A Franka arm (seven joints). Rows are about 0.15 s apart.
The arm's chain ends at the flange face. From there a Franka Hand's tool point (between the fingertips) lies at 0.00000 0.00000 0.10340 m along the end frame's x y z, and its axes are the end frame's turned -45 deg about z.
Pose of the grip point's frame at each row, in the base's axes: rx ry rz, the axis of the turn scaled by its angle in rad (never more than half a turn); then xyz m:
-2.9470 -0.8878 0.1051 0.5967 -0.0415 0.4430
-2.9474 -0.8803 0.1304 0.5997 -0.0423 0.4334
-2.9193 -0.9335 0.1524 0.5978 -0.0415 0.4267
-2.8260 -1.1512 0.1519 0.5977 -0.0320 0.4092
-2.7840 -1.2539 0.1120 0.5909 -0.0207 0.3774
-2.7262 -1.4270 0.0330 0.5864 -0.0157 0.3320
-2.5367 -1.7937 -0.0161 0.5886 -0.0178 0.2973
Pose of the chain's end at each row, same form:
-3.0920 0.3105 0.1349 0.6053 -0.0456 0.5460
-3.0956 0.3183 0.1593 0.6099 -0.0460 0.5362
-3.0959 0.2582 0.1861 0.6098 -0.0455 0.5293
-3.0938 0.0181 0.1935 0.6106 -0.0364 0.5117
-3.0847 -0.0941 0.1555 0.6014 -0.0257 0.4801
-3.0772 -0.2762 0.0687 0.5914 -0.0206 0.4352
-3.0288 -0.6861 0.0058 0.5898 -0.0214 0.4006

